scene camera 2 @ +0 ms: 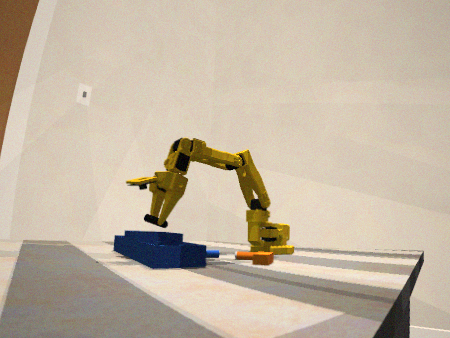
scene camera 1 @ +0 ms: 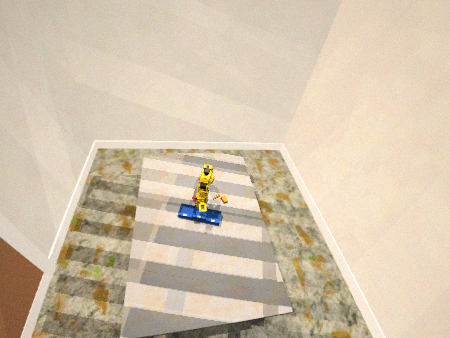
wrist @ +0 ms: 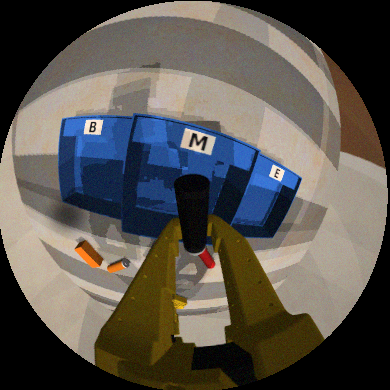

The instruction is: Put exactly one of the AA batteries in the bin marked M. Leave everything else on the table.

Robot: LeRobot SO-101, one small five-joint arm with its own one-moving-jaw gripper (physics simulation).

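Places are measured from the arm's base along level axes (x right, y ahead, z up), in millimetres.
Where they show: hand, its tool point: [scene camera 2: 159,222] [wrist: 180,225].
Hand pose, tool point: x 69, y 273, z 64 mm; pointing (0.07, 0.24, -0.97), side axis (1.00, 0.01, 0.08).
After its pixels a point has its place.
My gripper [scene camera 1: 202,208] {x 69, y 273, z 64 mm} [scene camera 2: 159,222] [wrist: 194,231] {x 69, y 273, z 64 mm} is shut on a black battery [scene camera 2: 150,218] {x 68, y 295, z 71 mm} [wrist: 192,215] {x 75, y 286, z 76 mm}, which lies crosswise between the jaw tips. It holds the battery above the blue bin marked M [scene camera 2: 152,238] {x 38, y 311, z 37 mm} [wrist: 160,131] {x 61, y 323, z 42 mm}, clear of its rim in scene camera 2. A red battery [scene camera 1: 194,199] {x 99, y 169, z 13 mm} [wrist: 207,258] {x 99, y 171, z 13 mm} lies on the table on the arm's side of the bins. A blue battery [scene camera 2: 213,254] {x 15, y 180, z 7 mm} lies beside the bins; it does not show in the wrist view. A smaller orange battery [scene camera 1: 216,197] {x -46, y 158, z 11 mm} [scene camera 2: 244,255] {x -45, y 159, z 9 mm} [wrist: 117,266] {x -41, y 158, z 13 mm} lies on the table.
The bin marked B [wrist: 102,142] {x -1, y 327, z 7 mm} and the bin marked E [wrist: 259,196] {x 162, y 255, z 7 mm} adjoin the M bin on either side. An orange block [scene camera 1: 224,199] {x -95, y 182, z 18 mm} [scene camera 2: 263,258] {x -108, y 196, z 11 mm} [wrist: 89,254] {x -84, y 183, z 15 mm} lies beside the orange battery. The arm's base [scene camera 2: 258,231] {x -5, y 49, z 53 mm} stands behind the loose things. Striped shadows cross the table [scene camera 1: 200,290] {x 106, y 702, z 0 mm}.
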